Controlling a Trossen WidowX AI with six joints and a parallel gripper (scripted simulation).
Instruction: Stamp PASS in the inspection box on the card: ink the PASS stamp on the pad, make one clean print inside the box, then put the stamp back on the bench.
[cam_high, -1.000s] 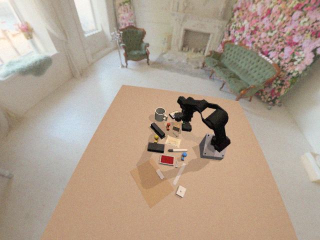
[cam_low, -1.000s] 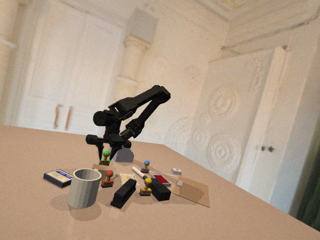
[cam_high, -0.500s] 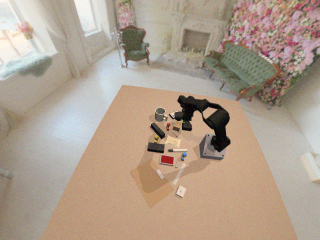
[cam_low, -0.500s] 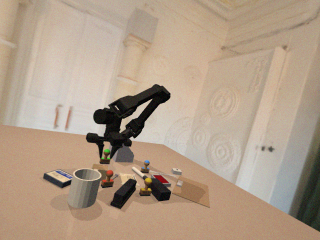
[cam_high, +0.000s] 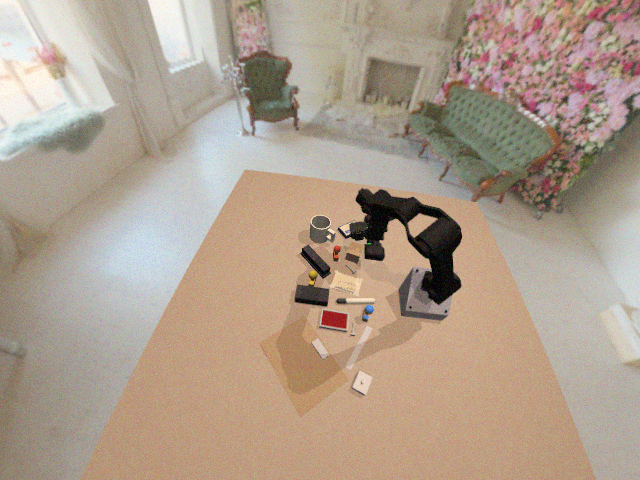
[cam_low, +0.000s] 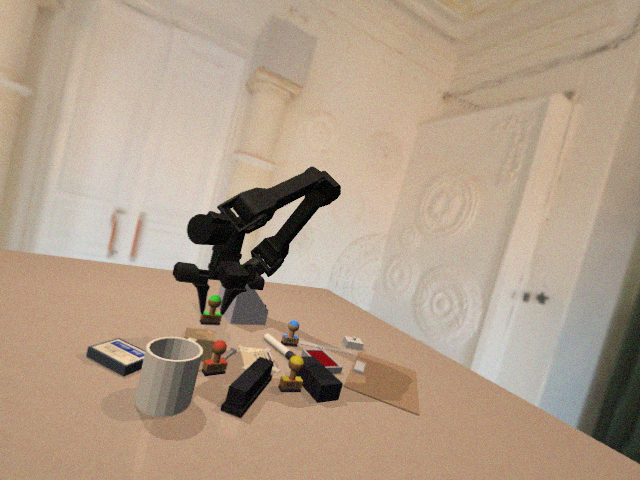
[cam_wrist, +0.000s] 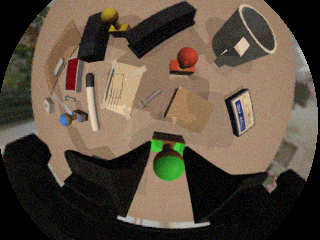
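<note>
My gripper tip is now 8 cm short of the red ink pad, 26 cm to the right of it and 7 cm above it. From my gripper tip the other things lie so: green-knobbed stamp: right at my gripper tip; then red-knobbed stamp: 11 cm ahead, 5 cm below; then wooden block: 4 cm ahead, 2 cm to the right, 5 cm below.
</note>
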